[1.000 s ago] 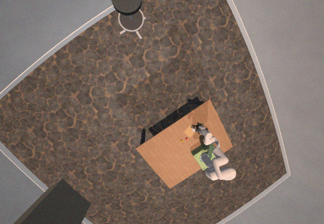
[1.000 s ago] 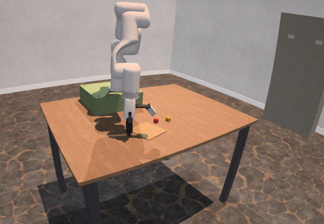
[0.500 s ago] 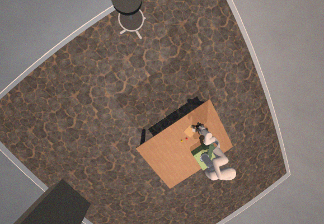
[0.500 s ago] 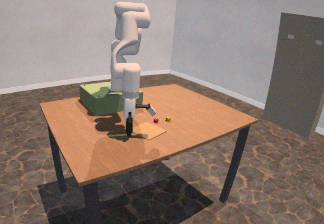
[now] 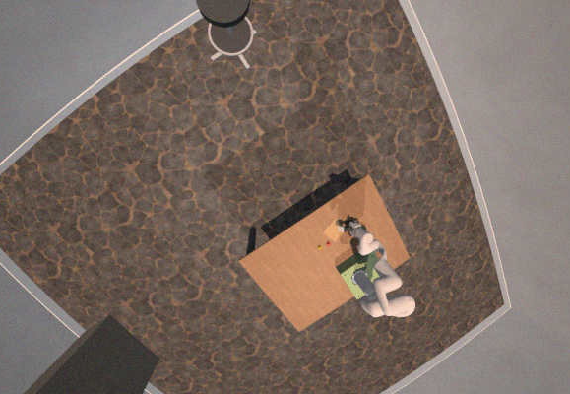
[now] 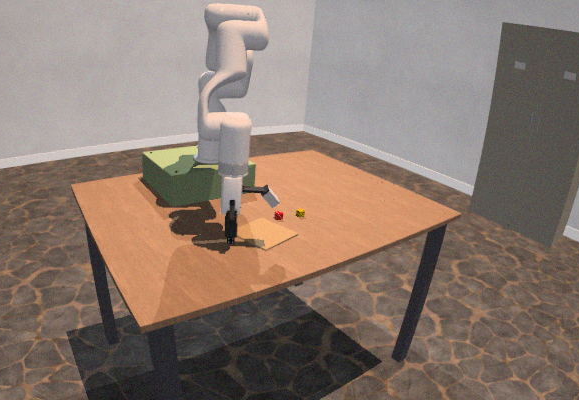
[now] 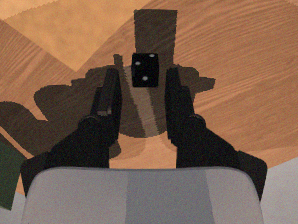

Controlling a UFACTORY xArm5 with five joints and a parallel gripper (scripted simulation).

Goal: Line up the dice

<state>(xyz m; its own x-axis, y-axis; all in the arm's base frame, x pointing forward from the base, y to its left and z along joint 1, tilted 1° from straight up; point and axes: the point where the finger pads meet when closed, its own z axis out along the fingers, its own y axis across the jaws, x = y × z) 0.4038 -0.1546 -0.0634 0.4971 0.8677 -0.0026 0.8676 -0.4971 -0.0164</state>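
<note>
Right now my hand is 40 mm above the black die. Round my hand: red die 60 mm behind, 210 mm to the left, 40 mm below; yellow die 40 mm behind, 280 mm to the left, 40 mm below; tan mat 110 mm to the left, 40 mm below.
</note>
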